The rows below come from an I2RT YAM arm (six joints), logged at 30 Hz.
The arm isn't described. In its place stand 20 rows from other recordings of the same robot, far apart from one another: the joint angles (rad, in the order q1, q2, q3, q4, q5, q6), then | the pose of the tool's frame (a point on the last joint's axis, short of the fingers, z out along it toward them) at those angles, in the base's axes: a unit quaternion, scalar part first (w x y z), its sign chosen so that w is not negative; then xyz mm.
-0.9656 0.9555 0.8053 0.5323 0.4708 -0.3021 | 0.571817, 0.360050, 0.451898, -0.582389, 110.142, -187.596, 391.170
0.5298 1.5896 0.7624 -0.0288 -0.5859 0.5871 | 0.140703, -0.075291, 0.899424, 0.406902, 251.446, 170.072, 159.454
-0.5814 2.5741 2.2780 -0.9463 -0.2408 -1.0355 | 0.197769, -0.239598, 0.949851, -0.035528, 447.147, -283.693, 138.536
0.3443 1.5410 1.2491 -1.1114 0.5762 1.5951 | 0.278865, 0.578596, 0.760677, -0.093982, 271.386, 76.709, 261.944
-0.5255 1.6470 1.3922 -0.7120 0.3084 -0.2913 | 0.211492, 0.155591, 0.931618, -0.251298, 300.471, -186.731, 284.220
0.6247 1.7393 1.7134 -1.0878 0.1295 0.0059 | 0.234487, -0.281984, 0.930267, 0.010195, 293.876, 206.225, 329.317
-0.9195 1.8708 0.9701 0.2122 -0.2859 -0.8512 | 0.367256, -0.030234, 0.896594, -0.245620, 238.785, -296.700, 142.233
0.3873 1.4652 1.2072 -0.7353 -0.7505 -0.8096 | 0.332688, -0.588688, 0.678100, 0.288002, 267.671, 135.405, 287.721
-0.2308 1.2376 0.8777 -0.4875 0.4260 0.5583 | 0.373471, 0.420454, 0.815171, -0.138688, 244.416, -72.546, 253.087
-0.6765 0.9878 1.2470 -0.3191 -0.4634 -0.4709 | 0.651186, -0.083902, 0.720927, -0.221768, 167.283, -113.902, 448.347
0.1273 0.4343 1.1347 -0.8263 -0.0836 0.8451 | 0.569438, 0.237399, 0.711482, 0.336416, 37.084, 7.744, 414.622
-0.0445 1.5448 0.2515 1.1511 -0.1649 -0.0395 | 0.654899, -0.052068, 0.753119, 0.034758, 245.991, -5.104, 142.758
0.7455 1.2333 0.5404 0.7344 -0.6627 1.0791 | 0.239439, -0.122815, 0.684517, 0.677512, 177.196, 193.402, 256.508
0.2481 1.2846 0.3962 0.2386 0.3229 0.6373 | 0.458021, 0.241066, 0.853678, 0.057772, 228.004, 46.105, 149.270
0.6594 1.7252 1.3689 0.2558 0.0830 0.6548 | 0.549375, 0.026121, 0.741155, 0.384960, 333.811, 255.018, 334.150
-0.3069 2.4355 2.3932 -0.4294 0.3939 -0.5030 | 0.405037, 0.019847, 0.842263, -0.355166, 532.945, -183.230, 285.824
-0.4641 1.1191 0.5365 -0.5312 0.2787 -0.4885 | 0.137323, 0.019693, 0.964878, -0.223080, 165.623, -93.857, 169.209
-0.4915 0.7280 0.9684 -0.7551 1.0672 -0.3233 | 0.224216, 0.317842, 0.719553, -0.575280, 96.331, -86.934, 360.883
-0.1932 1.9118 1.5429 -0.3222 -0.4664 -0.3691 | 0.456027, -0.175344, 0.868279, 0.085941, 434.852, -68.762, 262.486
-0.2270 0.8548 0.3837 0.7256 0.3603 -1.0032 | 0.572429, -0.096513, 0.610645, -0.538631, 188.262, -56.366, 281.958
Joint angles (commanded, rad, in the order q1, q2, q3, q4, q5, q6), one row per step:
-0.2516 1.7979 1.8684 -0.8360 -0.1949 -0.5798
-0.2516 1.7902 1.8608 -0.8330 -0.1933 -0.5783
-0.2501 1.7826 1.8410 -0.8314 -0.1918 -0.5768
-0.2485 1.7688 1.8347 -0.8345 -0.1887 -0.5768
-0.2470 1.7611 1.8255 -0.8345 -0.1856 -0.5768
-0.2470 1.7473 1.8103 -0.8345 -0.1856 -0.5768
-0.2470 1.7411 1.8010 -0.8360 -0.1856 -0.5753
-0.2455 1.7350 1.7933 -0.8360 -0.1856 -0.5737
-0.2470 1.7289 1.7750 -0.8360 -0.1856 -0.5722
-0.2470 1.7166 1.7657 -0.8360 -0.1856 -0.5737
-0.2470 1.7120 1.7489 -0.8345 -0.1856 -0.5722
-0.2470 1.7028 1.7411 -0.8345 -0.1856 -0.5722
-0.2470 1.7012 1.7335 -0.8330 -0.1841 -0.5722
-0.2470 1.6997 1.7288 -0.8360 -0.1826 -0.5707
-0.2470 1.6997 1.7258 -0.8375 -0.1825 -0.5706
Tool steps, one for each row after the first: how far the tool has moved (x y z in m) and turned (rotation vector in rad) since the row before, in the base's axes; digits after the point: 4 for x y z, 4 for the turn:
-0.0017 0.0004 0.0007 -0.0007 -0.0027 -0.0022
-0.0016 0.0010 -0.0033 0.0027 0.0105 -0.0006
-0.0035 0.0014 0.0029 -0.0032 -0.0037 -0.0006
-0.0018 0.0009 -0.0001 -0.0017 0.0020 -0.0007
-0.0035 0.0009 0.0002 0.0003 0.0014 0.0000
-0.0017 0.0004 -0.0008 0.0022 0.0045 -0.0010
-0.0014 0.0009 -0.0002 0.0015 0.0016 0.0004
-0.0017 -0.0002 -0.0036 0.0041 0.0118 -0.0025
-0.0031 0.0008 0.0014 -0.0018 -0.0029 0.0010
-0.0011 0.0003 -0.0036 0.0037 0.0104 -0.0010
-0.0023 0.0006 0.0008 -0.0003 -0.0014 0.0000
-0.0004 0.0000 -0.0018 0.0001 0.0046 -0.0010
-0.0006 0.0001 -0.0012 0.0015 0.0063 -0.0021
-0.0002 0.0000 -0.0011 0.0011 0.0044 -0.0001

